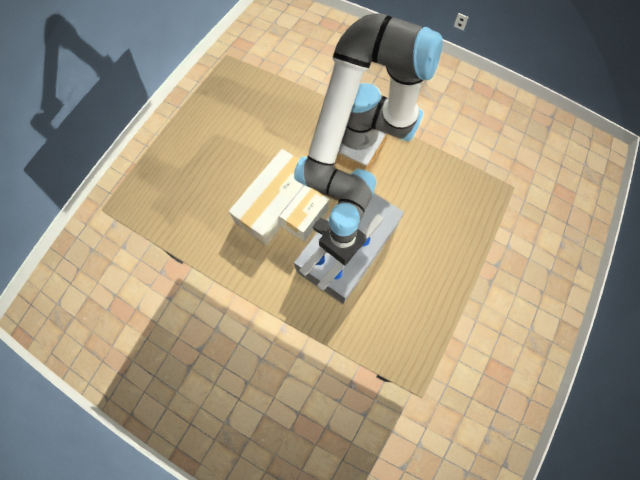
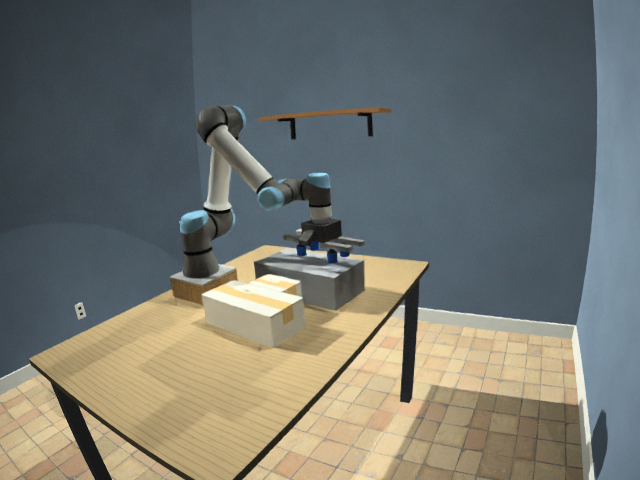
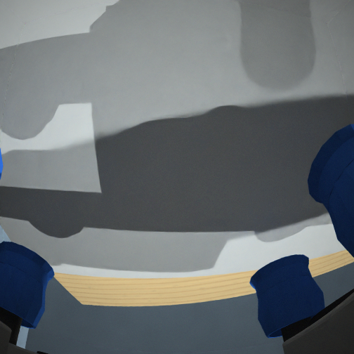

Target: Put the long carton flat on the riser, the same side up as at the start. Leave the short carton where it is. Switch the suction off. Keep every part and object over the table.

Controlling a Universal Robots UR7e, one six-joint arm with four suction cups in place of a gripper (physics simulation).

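Places are measured from the arm's base along level axes (x left, y ahead, z down), in metres.
Pixels of known places: hand, tool point: (image 2: pixel 323 254); arm's base, link origin: (image 1: pixel 358 133) (image 2: pixel 201 271).
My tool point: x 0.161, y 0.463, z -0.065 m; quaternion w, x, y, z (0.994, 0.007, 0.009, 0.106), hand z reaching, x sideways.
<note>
Ahead of a thing's pixels: the offset from my tool point to its top centre. Level surfaces: height alone.
The long white carton {dx -0.318, dy -0.098, dz +0.047 m} (image 1: pixel 258 192) (image 2: pixel 248 317) lies flat on the table with orange tape and a small mark on its top. The short white carton {dx -0.187, dy -0.091, dz +0.047 m} (image 1: pixel 298 218) (image 2: pixel 285 284) lies close beside it, between it and the grey riser {dx +0.002, dy -0.065, dz +0.032 m} (image 1: pixel 390 219) (image 2: pixel 316 289) (image 3: pixel 200 117). My suction gripper (image 1: pixel 343 250) (image 2: pixel 323 251) (image 3: pixel 162 230) points down over the riser, its blue cups very close to the riser's top. I cannot tell whether they touch it. No carton is on the cups, and both cartons are off to the side of them.
The wooden table {dz +0.151 m} (image 1: pixel 439 206) (image 2: pixel 180 387) carries the robot's base block (image 1: pixel 356 152) (image 2: pixel 188 288) beyond the cartons. The riser stands near one long table edge. A wall shelf (image 2: pixel 325 113) hangs behind the arm.
</note>
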